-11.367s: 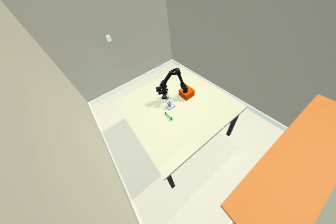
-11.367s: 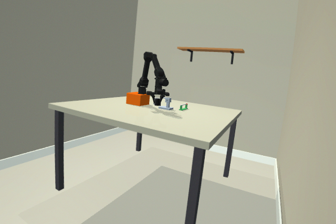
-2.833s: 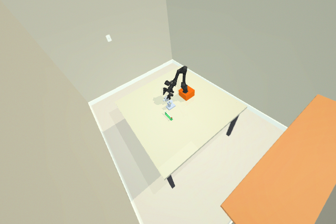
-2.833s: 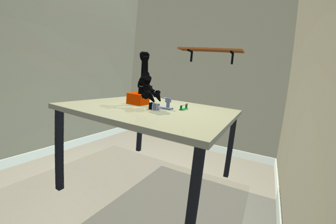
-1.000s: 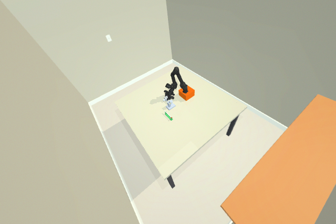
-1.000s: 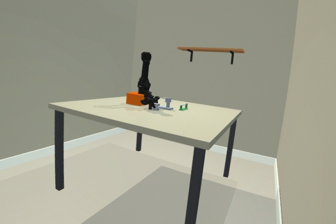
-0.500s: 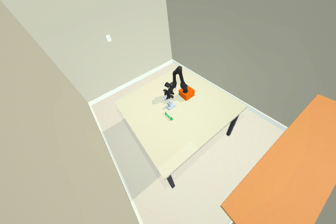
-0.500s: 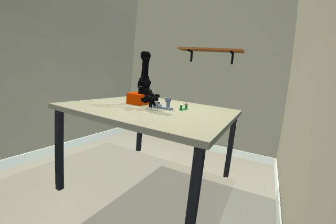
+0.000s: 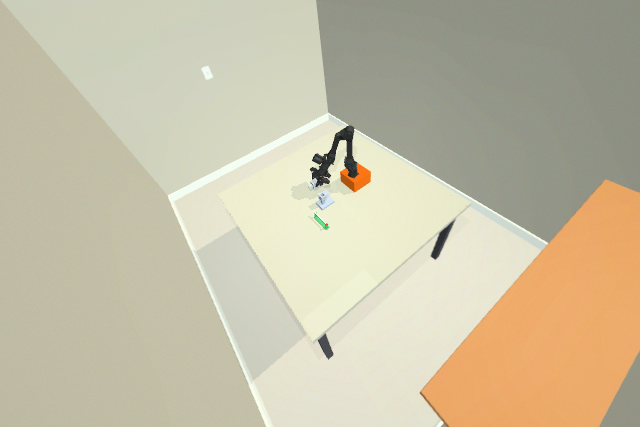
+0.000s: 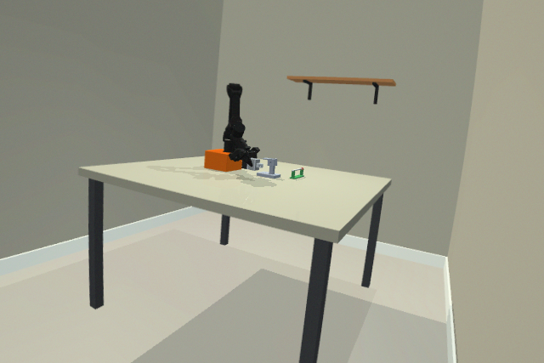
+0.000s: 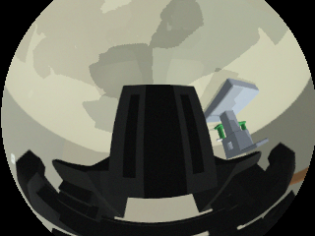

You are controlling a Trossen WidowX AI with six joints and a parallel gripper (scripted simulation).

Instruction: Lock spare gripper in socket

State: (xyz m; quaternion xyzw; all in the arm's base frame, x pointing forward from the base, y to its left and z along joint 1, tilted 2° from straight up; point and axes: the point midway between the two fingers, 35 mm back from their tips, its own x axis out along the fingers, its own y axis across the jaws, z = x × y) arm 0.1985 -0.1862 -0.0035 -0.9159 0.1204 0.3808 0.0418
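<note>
Now: gripper tip 140 mm to the right of the grey mount, 50 mm short of it and 20 mm above it. From my gripper tip the other things lie so: spare gripper 10 mm behind, 10 mm above.
</note>
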